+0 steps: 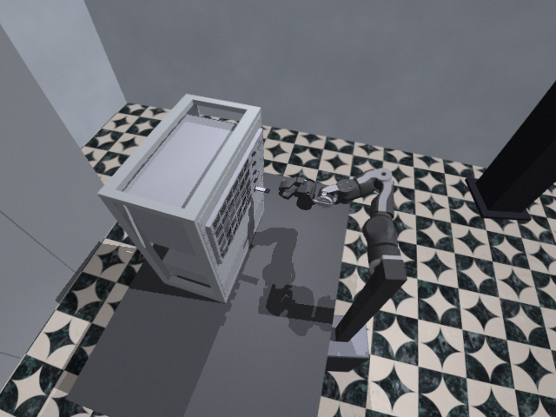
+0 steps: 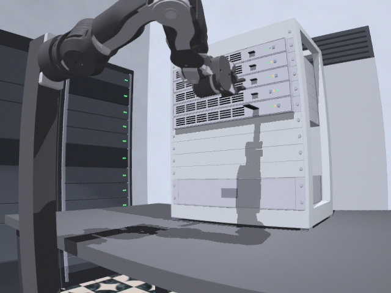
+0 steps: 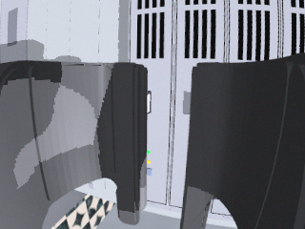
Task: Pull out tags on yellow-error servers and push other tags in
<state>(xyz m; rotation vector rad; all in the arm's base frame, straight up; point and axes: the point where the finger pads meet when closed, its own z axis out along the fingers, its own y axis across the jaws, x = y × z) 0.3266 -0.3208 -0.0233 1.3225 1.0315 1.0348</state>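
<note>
Right now the grey-blue locate button is 100 mm ahead of my hand and 70 mm to the right of it.
</note>
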